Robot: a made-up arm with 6 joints.
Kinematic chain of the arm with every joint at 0, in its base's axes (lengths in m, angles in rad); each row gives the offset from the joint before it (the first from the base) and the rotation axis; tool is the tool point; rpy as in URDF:
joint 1: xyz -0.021 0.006 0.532 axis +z
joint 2: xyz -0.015 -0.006 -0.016 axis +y
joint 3: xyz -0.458 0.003 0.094 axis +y
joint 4: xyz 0.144 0.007 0.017 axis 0.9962 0 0.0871
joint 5: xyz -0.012 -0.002 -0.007 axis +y
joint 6: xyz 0.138 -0.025 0.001 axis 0.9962 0 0.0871
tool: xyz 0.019 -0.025 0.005 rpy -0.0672 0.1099 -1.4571
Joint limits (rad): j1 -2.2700..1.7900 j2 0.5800..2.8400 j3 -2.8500..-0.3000 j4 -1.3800..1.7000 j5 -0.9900..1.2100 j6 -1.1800..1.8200
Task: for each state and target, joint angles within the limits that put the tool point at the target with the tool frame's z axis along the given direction. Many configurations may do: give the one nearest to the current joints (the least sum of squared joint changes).
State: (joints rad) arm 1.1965 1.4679 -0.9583 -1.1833 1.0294 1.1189
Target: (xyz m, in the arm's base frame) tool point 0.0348 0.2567 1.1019 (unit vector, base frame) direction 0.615 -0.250 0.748
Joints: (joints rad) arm 1.7900 1.4153 -1.7870 -1.3747 0.4797 1.8131
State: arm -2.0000 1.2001 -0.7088 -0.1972 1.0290 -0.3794
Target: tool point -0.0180 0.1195 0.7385 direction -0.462 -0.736 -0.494
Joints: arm -2.2080 1.0969 -0.3033 -0.1185 1.2100 -0.1473
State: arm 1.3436 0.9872 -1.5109 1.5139 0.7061 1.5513
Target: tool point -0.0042 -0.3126 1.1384 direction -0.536 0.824 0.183
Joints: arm 1.7006 0.5819 -2.0292 1.6970 -0.1528 1.8200
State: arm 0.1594 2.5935 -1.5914 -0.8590 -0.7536 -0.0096
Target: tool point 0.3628 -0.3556 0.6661 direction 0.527 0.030 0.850
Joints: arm -0.8311 2.1763 -0.9081 -0.7330 -0.8932 0.0171
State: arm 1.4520 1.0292 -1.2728 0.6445 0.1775 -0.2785
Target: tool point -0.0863 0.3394 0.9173 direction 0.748 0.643 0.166
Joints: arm 1.5377 1.5463 -1.5651 1.1391 0.6023 0.1202
